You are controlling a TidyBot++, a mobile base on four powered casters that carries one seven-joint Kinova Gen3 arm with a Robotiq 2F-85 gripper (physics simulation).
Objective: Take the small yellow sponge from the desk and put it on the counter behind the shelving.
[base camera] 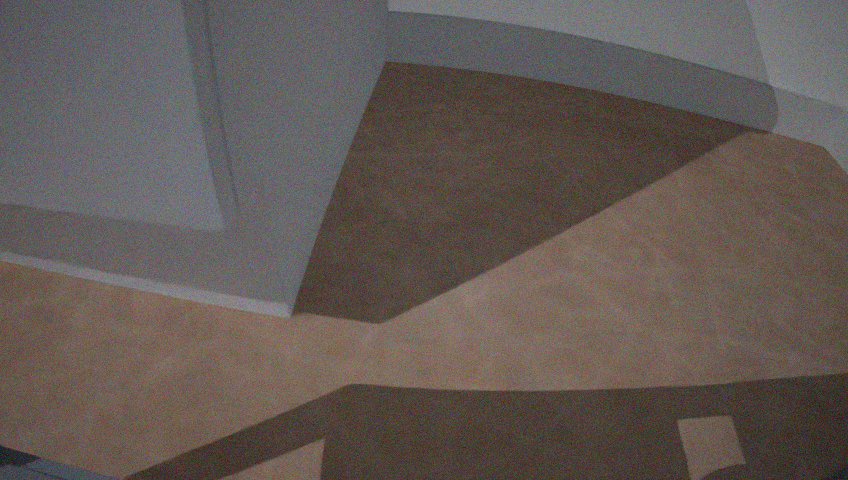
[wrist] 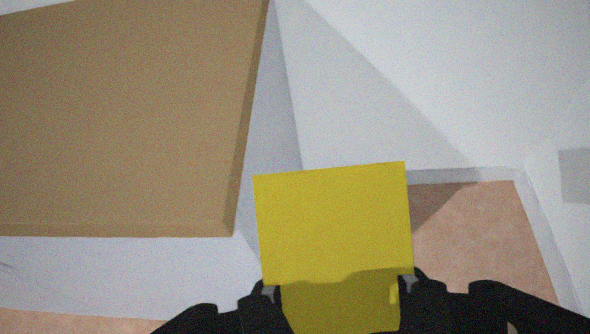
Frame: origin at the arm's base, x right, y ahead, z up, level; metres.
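Seen in the pictures: gripper, fingertip midpoint: (wrist: 337, 282).
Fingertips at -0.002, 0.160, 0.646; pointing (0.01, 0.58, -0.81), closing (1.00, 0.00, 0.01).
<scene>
Offsets run from my fingertips to a thing's middle, as dx, dy, dz. "spot": to the spot under its first point. Level surfaces: height alone.
The small yellow sponge {+0.000, +0.002, +0.009} (wrist: 334, 225) is held between the two black fingers at the lower middle of the wrist view. My gripper (wrist: 337, 282) is shut on it, with a finger at each side. The sponge sticks out past the fingertips. A brown counter top {dz -0.133} (wrist: 125, 120) fills the upper left of the wrist view, and the sponge shows to the right of its near right corner. In this view the sponge does not overlap the counter top. The gripper and sponge do not show in the base camera view. The desk and the shelving cannot be made out.
A grey cabinet-like block (base camera: 285, 118) stands at the left of the base camera view, its lower corner on the brown floor {dz -1.043} (base camera: 595, 309). A pale wall (base camera: 595, 59) (wrist: 425, 65) runs behind. Dark shadows cross the floor. The counter's white base {spot: -0.393, +0.149, -0.405} (wrist: 125, 275) shows below its top.
</scene>
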